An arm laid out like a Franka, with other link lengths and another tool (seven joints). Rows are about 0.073 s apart.
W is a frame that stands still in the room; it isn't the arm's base.
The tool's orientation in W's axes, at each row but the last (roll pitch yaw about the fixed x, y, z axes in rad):
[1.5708 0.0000 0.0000]
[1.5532 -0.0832 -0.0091]
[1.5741 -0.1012 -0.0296]
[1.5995 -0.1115 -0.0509]
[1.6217 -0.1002 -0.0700]
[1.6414 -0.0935 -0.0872]
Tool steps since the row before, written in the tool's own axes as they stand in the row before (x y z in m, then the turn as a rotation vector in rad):
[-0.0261 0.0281 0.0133 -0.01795 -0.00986 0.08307]
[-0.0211 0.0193 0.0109 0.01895 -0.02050 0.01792]
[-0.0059 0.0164 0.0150 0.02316 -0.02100 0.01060]
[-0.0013 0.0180 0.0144 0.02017 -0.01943 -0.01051]
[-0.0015 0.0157 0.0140 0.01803 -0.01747 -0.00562]
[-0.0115 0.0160 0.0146 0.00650 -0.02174 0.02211]
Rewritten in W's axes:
[-0.0261 -0.0133 0.0281 -0.01795 -0.08307 -0.00986]
[-0.0227 -0.0104 0.0177 0.02039 -0.01846 -0.01854]
[-0.0080 -0.0148 0.0157 0.02484 -0.01127 -0.01859]
[-0.0040 -0.0147 0.0173 0.02271 0.00992 -0.01676]
[-0.0040 -0.0145 0.0147 0.02006 0.00511 -0.01527]
[-0.0142 -0.0145 0.0138 0.00682 -0.02120 -0.02254]

